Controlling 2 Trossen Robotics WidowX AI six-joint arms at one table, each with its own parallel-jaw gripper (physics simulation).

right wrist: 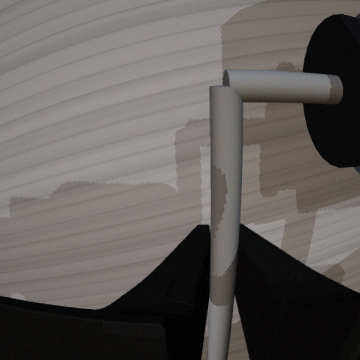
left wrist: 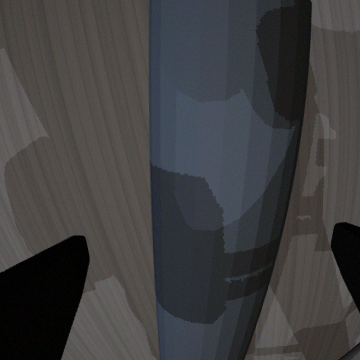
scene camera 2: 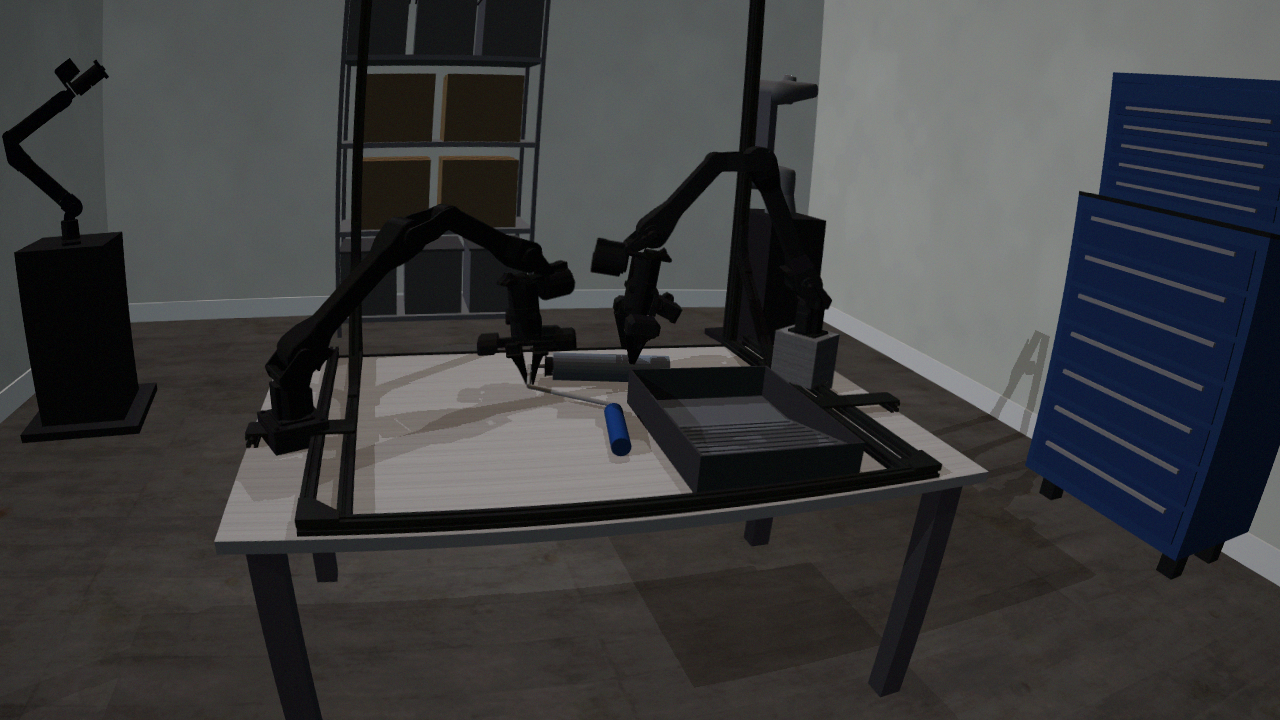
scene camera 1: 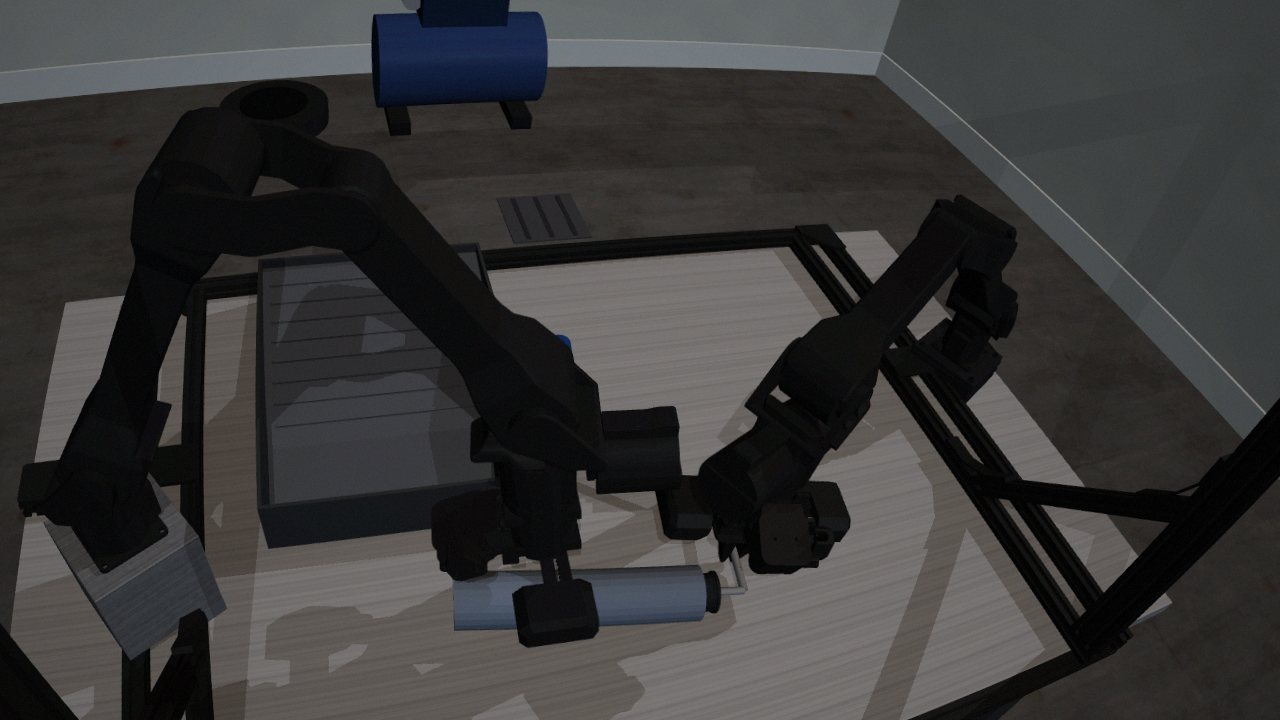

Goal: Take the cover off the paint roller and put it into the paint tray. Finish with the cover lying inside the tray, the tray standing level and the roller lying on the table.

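Places are measured from the left arm's base along level axes (x back, y right, z up), in metres.
Pixels of known places: left gripper, fingertip midpoint: [left wrist: 214, 244] [scene camera 2: 627, 356] [scene camera 1: 545, 589]; right gripper, fingertip midpoint: [right wrist: 218, 235] [scene camera 2: 530, 384] [scene camera 1: 725, 558]; left arm's base, link origin: [scene camera 2: 808, 332] [scene camera 1: 119, 528]; right arm's base, link origin: [scene camera 2: 291, 416] [scene camera 1: 959, 350].
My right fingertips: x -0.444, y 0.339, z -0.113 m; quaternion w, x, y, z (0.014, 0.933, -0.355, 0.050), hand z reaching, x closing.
Observation:
For each thing: its middle in the pictures, then the offset to it from my right fingertips. "*": a spot on its surface instead. Level surfaces: height alone.
- pale blue-grey cover, body centre: [left wrist: 212, 269] [scene camera 1: 578, 598] [scene camera 2: 610, 367] dx +0.153, dy -0.067, dz +0.021 m
- roller's black end, surface spot: [right wrist: 330, 90] [scene camera 1: 719, 589] * dx +0.052, dy +0.022, dz +0.024 m
- dark paint tray, body centre: [scene camera 1: 384, 375] [scene camera 2: 737, 421] dx +0.107, dy -0.404, dz +0.026 m
- black frame, surface spot: [scene camera 2: 537, 517] [scene camera 1: 636, 241] * dx -0.339, dy -0.403, dz +0.007 m
- table top, surface height: dz -0.006 m
The pale blue-grey cover [scene camera 1: 657, 594] [scene camera 2: 586, 366] [left wrist: 215, 135] is on the roller, which lies on the table. The roller's black end [scene camera 1: 712, 591] [right wrist: 330, 90] and bent metal rod [scene camera 2: 577, 396] [right wrist: 226, 165] show beside it; its blue handle [scene camera 2: 617, 429] lies near the tray. My left gripper [scene camera 2: 634, 354] [left wrist: 214, 244] is open low over the cover, with one fingertip on each side of it in the left wrist view. My right gripper [scene camera 2: 530, 381] [right wrist: 218, 235] is shut on the metal rod near its bend. The dark paint tray [scene camera 1: 335, 519] [scene camera 2: 778, 471] stands level and holds no cover.
A black frame [scene camera 1: 644, 248] [scene camera 2: 537, 517] runs around the table top [scene camera 1: 698, 313] [scene camera 2: 429, 483]. The left arm reaches across the tray in scene camera 1. Its grey mounting block [scene camera 1: 161, 591] [scene camera 2: 804, 356] stands close to the tray.

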